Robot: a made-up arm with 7 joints.
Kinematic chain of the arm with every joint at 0, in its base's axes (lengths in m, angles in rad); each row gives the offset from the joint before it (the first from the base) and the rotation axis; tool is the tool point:
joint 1: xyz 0 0 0.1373 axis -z
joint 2: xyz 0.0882 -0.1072 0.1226 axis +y
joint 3: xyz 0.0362 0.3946 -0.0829 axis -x
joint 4: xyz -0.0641 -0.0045 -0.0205 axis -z
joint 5: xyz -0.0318 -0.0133 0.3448 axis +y
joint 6: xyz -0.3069 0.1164 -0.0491 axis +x
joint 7: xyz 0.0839 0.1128 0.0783 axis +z
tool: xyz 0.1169 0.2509 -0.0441
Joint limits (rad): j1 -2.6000..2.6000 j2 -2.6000..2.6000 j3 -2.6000..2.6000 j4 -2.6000..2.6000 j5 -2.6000..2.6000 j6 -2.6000..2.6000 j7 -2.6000..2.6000
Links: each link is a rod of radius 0.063 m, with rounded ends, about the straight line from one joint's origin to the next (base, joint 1, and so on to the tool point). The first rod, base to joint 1, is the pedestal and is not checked.
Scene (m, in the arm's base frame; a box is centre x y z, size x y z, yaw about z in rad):
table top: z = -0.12
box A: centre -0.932 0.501 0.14 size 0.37 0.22 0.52 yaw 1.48
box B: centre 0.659 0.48 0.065 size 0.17 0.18 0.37 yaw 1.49
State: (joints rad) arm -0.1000 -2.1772 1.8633 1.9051 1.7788 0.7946 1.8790
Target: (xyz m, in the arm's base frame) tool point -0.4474 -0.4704 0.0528
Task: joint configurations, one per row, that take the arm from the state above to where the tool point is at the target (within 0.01 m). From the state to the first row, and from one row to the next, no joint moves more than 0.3 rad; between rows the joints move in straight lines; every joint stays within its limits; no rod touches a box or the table.
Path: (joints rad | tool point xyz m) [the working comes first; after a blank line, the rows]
Joints at the target: -1.3737 -1.9922 0.6929 1.9207 2.2409 0.7763 1.5857
Straight joint move there: touches box A.

1: -0.1355 -2.1296 1.6257 1.8186 1.8340 0.8282 1.7974 | -0.2115 1.0556 0.2950
2: -0.1711 -2.0820 1.3880 1.7321 1.8892 0.8618 1.7158 | -0.4166 0.9193 0.2218
3: -0.2066 -2.0344 1.1504 1.6456 1.9443 0.8954 1.6342 | -0.5725 0.7245 0.1900
4: -0.3444 -1.9645 0.8760 1.6840 2.0536 0.9483 1.6730 | -0.7045 0.3859 0.1420
5: -0.4823 -1.8945 0.6016 1.7224 2.1629 1.0012 1.7117 | -0.6734 0.0392 0.1372
6: -0.6201 -1.8245 0.3272 1.7608 2.2722 1.0542 1.7505 | -0.4962 -0.2349 0.1597
7: -0.7579 -1.7546 0.0528 1.7993 2.3814 1.1071 1.7893 | -0.2267 -0.3771 0.1904
8: -0.8957 -1.6846 -0.2216 1.8377 2.4907 1.1601 1.8281 | 0.0604 -0.3645 0.2116
9: -1.0335 -1.6146 -0.4960 1.8761 2.6000 1.2130 1.8669 | 0.2903 -0.2139 0.2102
10: -1.1186 -1.7090 -0.1988 1.8873 2.5102 1.1038 1.7966 | 0.1397 -0.3351 0.1921
11: -1.2036 -1.8034 0.0984 1.8984 2.4204 0.9947 1.7263 | -0.0390 -0.4238 0.1472
12: -1.2886 -1.8978 0.3957 1.9096 2.3306 0.8855 1.6560 | -0.2381 -0.4700 0.0927
13: -1.3737 -1.9922 0.6929 1.9207 2.2409 0.7763 1.5857 | -0.4474 -0.4704 0.0528

